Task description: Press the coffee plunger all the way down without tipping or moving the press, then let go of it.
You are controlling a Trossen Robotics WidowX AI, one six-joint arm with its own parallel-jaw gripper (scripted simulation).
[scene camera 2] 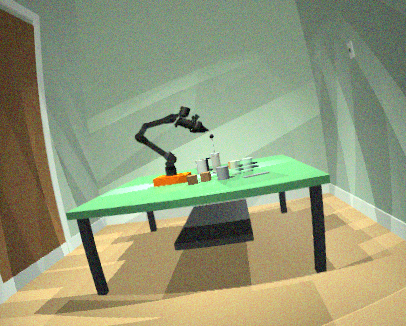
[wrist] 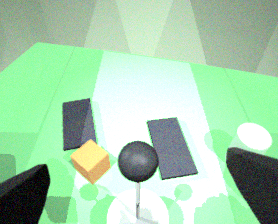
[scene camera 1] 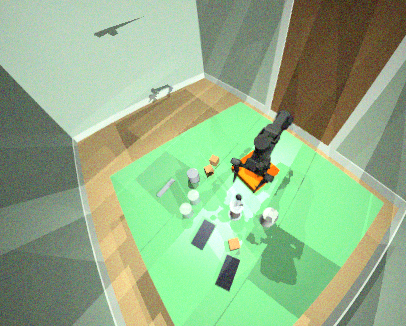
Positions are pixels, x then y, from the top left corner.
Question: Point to an orange cube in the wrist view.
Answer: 91, 161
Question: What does my gripper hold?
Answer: Nothing.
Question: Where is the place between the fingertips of my gripper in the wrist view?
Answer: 139, 164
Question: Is my gripper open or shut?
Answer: Open.
